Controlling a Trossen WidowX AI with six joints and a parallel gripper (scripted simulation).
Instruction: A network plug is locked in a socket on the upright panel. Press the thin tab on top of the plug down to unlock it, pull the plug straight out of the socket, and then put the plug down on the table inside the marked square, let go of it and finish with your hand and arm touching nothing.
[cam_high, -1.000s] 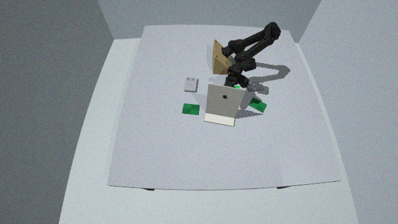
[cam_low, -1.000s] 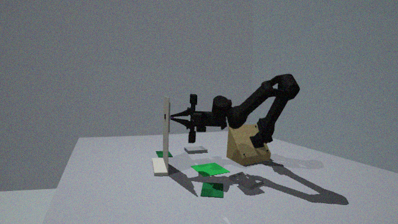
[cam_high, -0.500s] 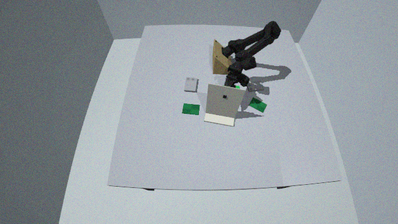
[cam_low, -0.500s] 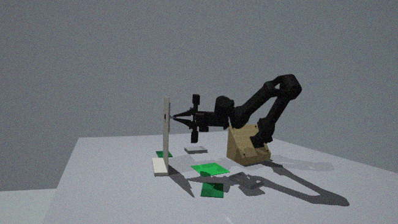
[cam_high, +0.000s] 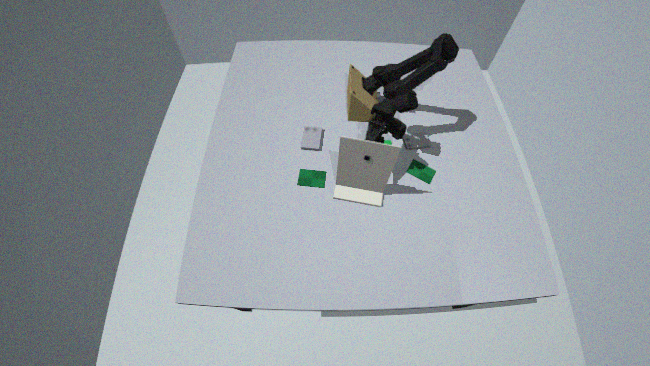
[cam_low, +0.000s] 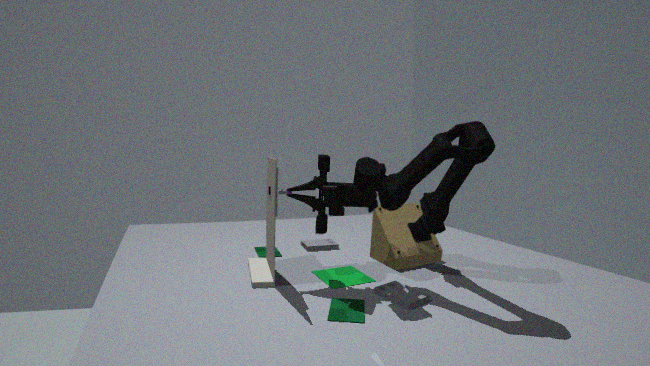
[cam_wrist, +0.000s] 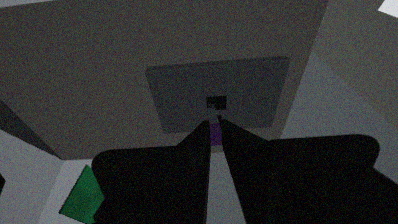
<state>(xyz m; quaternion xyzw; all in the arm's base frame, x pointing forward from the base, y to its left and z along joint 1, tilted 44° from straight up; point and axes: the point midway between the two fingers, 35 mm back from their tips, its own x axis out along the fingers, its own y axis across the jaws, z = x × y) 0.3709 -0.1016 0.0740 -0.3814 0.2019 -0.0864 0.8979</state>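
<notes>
Right now the green marked square is 210 mm below my gripper tip, 130 mm behind it and 70 mm to the left of it. From my gripper tip the other things lie so: upright grey panel (80 mm below, 50 mm ahead, 10 mm to the right); purple plug (right at my gripper tip).
</notes>
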